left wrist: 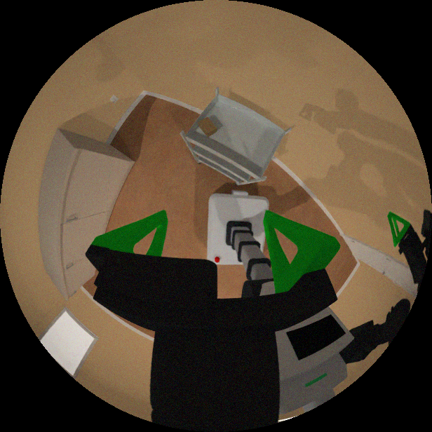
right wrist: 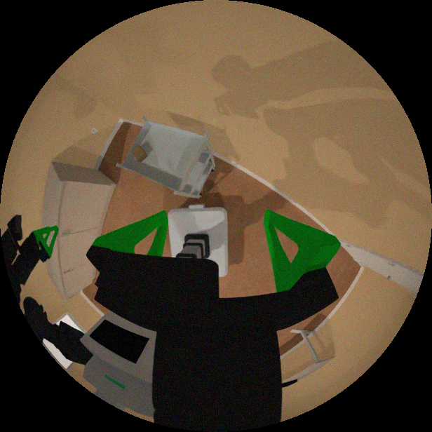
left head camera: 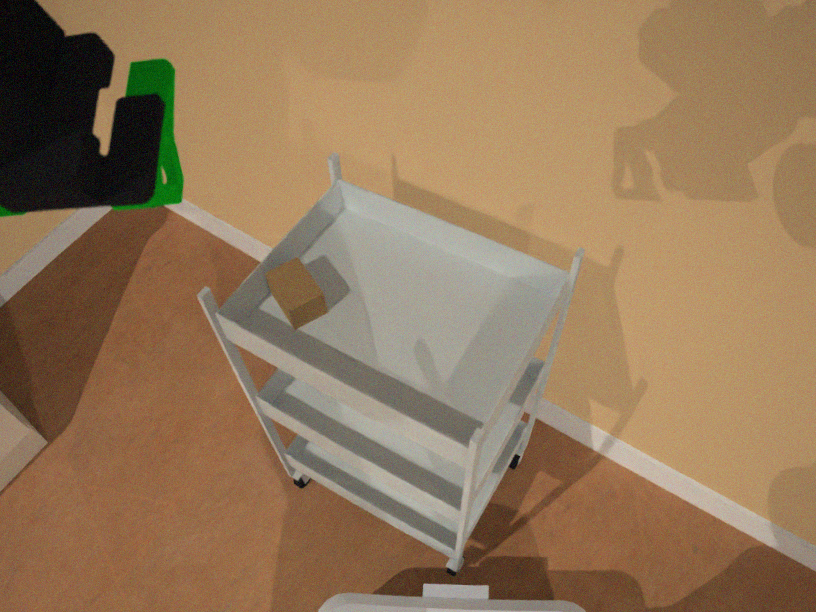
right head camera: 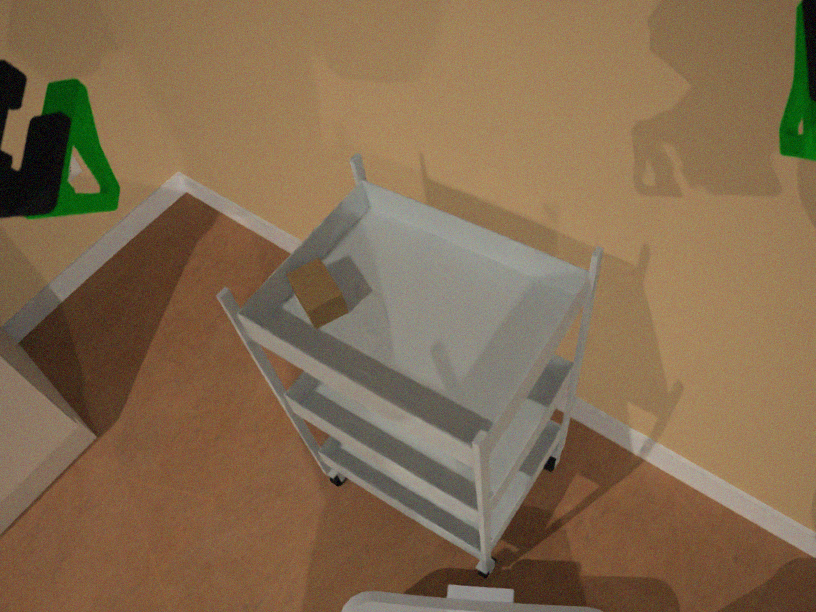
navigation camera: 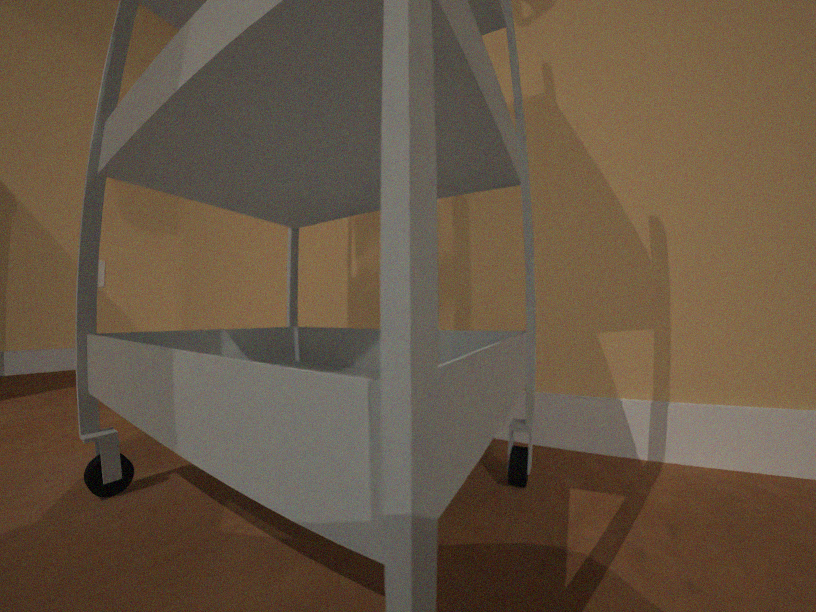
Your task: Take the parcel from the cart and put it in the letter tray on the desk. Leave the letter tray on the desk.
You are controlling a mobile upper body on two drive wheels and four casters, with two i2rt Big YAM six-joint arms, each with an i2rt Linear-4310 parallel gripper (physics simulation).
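Frame: origin at the left arm's base, x left, y back, z up, level; metres.
Seen in the pictures: left gripper, between the fingertips: [left head camera: 99, 196] [right head camera: 50, 205].
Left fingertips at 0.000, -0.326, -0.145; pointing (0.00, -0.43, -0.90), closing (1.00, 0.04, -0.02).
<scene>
A point is followed by its place in that frame, as x, y, z.
The brown box-shaped parcel [left head camera: 296, 289] @[0.043, -0.682, -0.697] [right head camera: 317, 289] @[0.042, -0.683, -0.697] [left wrist: 208, 127] [right wrist: 140, 153] lies in the top tray of the white three-tier cart [left head camera: 355, 375] @[-0.056, -0.564, -0.747] [right head camera: 372, 374] @[-0.057, -0.564, -0.747] [left wrist: 227, 150] [navigation camera: 408, 263] @[-0.229, -0.409, -1.173], near the tray's left end, with its shadow beside it. My left gripper [left wrist: 215, 215] is open and empty, high up and away from the parcel; its black body and a green finger show at the upper left of the left head camera view. My right gripper [right wrist: 215, 215] is open and empty, also away from the cart. The letter tray cannot be made out.
The cart stands close to the wall, directly before my white base [left wrist: 220, 205] [right wrist: 215, 225]. A pale cabinet [right head camera: 39, 428] @[0.883, -0.577, -1.162] [left wrist: 95, 185] [right wrist: 82, 210] stands at the left. A white door [left wrist: 380, 260] [right wrist: 390, 265] is at the right. Part of a table [right wrist: 310, 346] shows at the lower right.
</scene>
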